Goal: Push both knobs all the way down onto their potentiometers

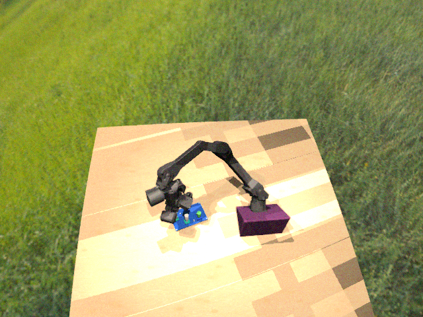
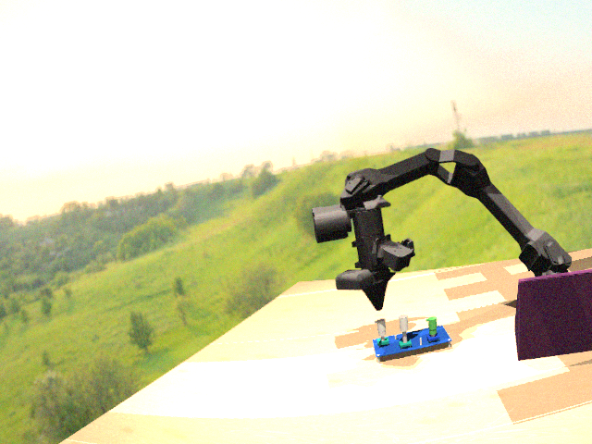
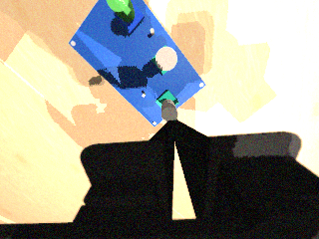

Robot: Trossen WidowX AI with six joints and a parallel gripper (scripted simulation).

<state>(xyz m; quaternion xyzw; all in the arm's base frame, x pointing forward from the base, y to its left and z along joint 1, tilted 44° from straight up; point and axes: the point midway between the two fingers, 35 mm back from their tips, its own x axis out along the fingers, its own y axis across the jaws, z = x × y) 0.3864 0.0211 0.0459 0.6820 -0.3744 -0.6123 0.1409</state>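
The grey knob is 40 mm below my gripper tip. Round my gripper tip: green knob 110 mm behind, 40 mm below.
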